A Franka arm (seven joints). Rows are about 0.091 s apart.
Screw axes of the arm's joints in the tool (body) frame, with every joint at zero. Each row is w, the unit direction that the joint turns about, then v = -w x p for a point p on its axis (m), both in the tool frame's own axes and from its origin. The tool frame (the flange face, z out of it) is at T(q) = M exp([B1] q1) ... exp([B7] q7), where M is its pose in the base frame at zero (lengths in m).
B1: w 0 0 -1 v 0 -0.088 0
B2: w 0 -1 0 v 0.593 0 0.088
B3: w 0 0 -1 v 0 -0.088 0
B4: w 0 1 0 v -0.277 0 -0.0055
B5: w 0 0 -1 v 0 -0.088 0
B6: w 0 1 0 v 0.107 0 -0.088
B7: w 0 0 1 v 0 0 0
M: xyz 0.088 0 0.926 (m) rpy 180 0 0 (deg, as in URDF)
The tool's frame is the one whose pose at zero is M.
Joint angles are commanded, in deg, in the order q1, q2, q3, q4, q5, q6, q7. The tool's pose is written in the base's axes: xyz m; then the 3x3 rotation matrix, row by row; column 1 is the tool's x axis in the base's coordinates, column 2 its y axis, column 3 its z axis. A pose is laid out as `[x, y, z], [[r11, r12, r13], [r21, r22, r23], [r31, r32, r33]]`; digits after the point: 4 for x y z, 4 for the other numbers.
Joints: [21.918, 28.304, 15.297, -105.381, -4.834, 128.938, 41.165]
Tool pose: [0.5152, 0.3749, 0.2624], [[0.9953, -0.0405, -0.0883], [-0.0397, -0.9992, 0.0102], [-0.0886, -0.0066, -0.9960]]
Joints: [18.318, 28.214, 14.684, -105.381, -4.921, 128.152, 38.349]
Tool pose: [0.5399, 0.3356, 0.2615], [[0.9936, -0.0619, -0.0948], [-0.0619, -0.9981, 0.0034], [-0.0949, 0.0025, -0.9955]]
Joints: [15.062, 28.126, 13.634, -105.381, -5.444, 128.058, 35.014]
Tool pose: [0.5632, 0.2944, 0.2611], [[0.9936, -0.0707, -0.0884], [-0.0714, -0.9974, -0.0046], [-0.0879, 0.0109, -0.9961]]
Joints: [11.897, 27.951, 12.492, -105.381, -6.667, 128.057, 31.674]
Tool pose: [0.5837, 0.2515, 0.2618], [[0.9946, -0.0713, -0.0761], [-0.0731, -0.9971, -0.0217], [-0.0743, 0.0271, -0.9969]]
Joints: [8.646, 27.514, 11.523, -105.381, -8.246, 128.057, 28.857]
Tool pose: [0.6012, 0.2078, 0.2656], [[0.9953, -0.0760, -0.0600], [-0.0786, -0.9960, -0.0427], [-0.0565, 0.0472, -0.9973]]
